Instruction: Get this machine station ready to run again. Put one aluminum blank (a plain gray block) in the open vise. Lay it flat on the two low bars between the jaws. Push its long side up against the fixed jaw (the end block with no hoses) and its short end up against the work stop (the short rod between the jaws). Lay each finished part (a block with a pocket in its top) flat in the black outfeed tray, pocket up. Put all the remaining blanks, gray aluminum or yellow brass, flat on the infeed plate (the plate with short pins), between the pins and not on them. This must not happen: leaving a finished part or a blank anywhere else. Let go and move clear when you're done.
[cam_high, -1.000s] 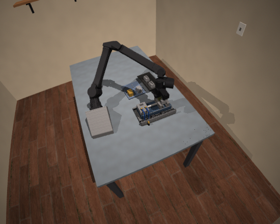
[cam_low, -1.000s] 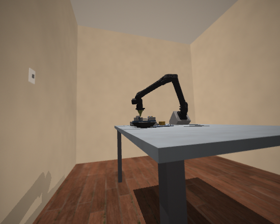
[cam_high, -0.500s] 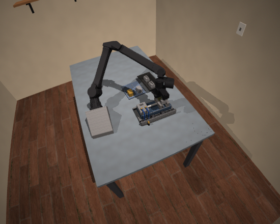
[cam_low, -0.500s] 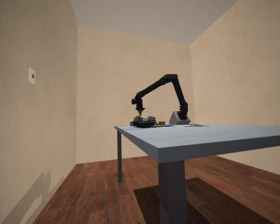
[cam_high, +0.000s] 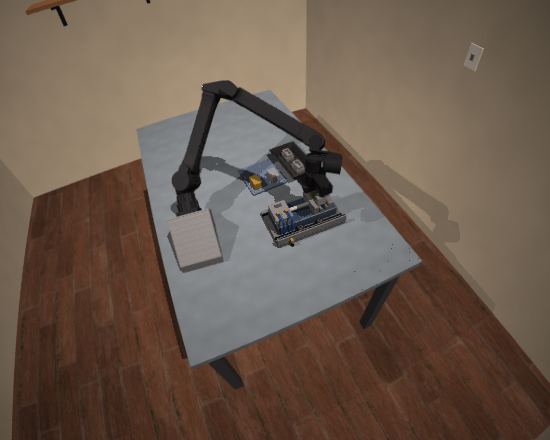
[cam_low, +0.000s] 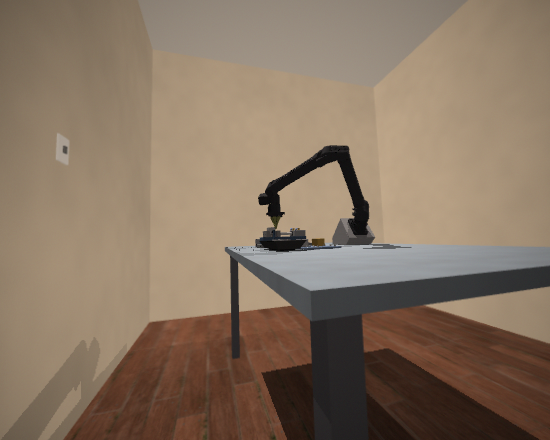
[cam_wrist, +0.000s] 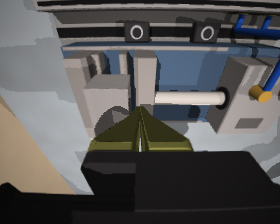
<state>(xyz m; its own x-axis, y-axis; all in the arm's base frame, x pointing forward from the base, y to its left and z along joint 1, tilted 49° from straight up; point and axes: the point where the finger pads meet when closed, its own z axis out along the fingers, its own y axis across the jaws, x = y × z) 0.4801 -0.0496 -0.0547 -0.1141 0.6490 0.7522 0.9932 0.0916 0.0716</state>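
The blue vise base is 70 mm below my hand and 40 mm behind it. Also, from my hand: yellow brass blank: 240 mm to the left, 180 mm behind, 90 mm below.
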